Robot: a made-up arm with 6 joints.
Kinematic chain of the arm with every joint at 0, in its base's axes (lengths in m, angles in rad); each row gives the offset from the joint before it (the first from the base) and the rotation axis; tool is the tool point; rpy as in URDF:
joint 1: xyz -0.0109 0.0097 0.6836 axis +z
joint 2: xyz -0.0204 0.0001 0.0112 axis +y
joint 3: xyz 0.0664 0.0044 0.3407 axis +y
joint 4: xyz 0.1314 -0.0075 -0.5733 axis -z
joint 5: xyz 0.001 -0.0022 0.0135 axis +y
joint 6: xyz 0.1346 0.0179 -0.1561 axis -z
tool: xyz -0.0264 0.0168 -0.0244 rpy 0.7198 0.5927 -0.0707
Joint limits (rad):
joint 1: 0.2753..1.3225
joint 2: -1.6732..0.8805
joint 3: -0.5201..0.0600
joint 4: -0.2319..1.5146
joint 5: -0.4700..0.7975
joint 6: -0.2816..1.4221
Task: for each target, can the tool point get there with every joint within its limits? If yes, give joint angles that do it. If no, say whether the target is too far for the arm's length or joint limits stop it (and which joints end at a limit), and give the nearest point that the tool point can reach.
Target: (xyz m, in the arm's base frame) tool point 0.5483 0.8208 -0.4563
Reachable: no: too far | nearest point 0.2402 0.3739 0.1650 | short by 0.825 m
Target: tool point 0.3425 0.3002 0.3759
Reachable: yes | joints 0.6250 -0.0285 -0.3554 0.3151 0.5467 0.0413
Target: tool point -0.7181 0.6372 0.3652
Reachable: no: joint limits stop it (at a limit: joint 1, joint 4, joint 5) | nearest point 0.0086 0.4530 0.3652 | short by 0.750 m
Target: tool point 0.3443 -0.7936 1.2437
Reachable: no: joint limits stop it (at a limit: joint 1, joint 4, joint 5, joint 6) | nearest point 0.1662 -0.1629 1.2437 | short by 0.655 m
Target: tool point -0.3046 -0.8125 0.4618
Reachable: no: joint limits stop it (at a limit: joint 1, joint 2, joint 3, joint 4, joint 5) | nearest point -0.1166 -0.2681 0.3322 | short by 0.590 m
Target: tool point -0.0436 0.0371 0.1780
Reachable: yes | joints 0.7941 0.5692 -0.1080 0.2117 0.6506 1.1038
